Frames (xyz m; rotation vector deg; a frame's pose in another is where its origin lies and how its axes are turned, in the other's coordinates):
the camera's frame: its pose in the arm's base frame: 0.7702 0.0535 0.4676 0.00 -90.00 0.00
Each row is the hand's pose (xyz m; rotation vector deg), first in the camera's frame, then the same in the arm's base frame.
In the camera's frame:
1: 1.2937 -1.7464 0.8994 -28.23 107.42 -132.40
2: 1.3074 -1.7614 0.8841 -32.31 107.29 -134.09
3: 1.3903 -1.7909 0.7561 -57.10 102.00 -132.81
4: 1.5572 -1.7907 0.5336 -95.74 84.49 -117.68
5: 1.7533 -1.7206 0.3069 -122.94 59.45 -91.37
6: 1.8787 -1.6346 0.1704 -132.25 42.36 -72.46
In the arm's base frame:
1: -0.1292 -1.6929 1.7613 59.39 55.05 -91.57
2: -0.1139 -1.7079 1.7750 57.87 56.44 -94.61
3: 0.0141 -1.7374 1.8579 43.31 55.63 -108.64
4: 0.2366 -1.7372 2.0248 13.03 44.47 -126.79
5: 0.4633 -1.6671 2.2209 -19.98 23.29 -135.60
6: 0.5998 -1.5811 2.3463 -39.60 6.61 -135.59

